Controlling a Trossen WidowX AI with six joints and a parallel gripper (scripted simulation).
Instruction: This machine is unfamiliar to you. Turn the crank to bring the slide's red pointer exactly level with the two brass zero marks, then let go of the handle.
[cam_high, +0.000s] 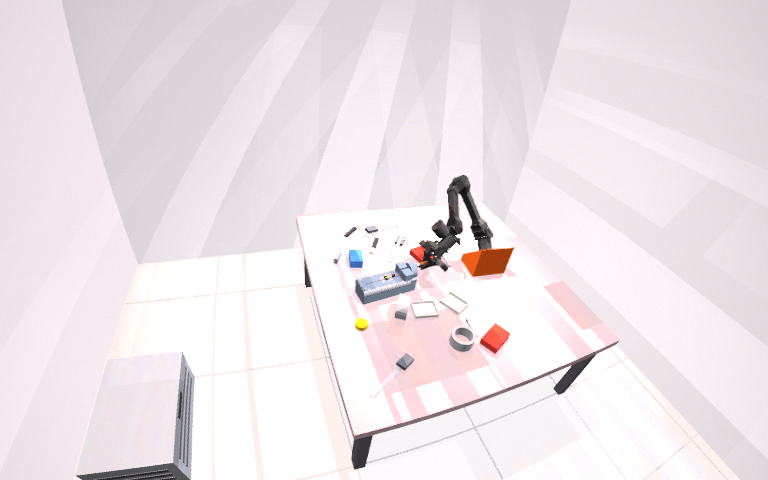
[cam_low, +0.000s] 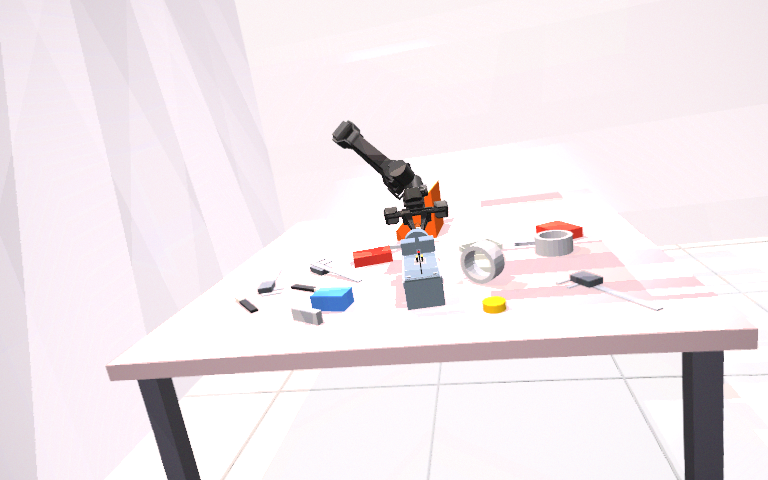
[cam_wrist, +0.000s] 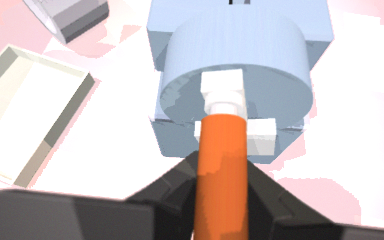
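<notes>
The red pointer is 13 cm ahead of my gripper tip, 1 cm to the left of it and 1 cm below it. The rest, counted from my gripper tip: orange handle 2 cm behind, 3 cm above; then yellow disc 32 cm ahead, 19 cm to the left, 8 cm below; then blue block 24 cm ahead, 21 cm to the right, 7 cm below.
</notes>
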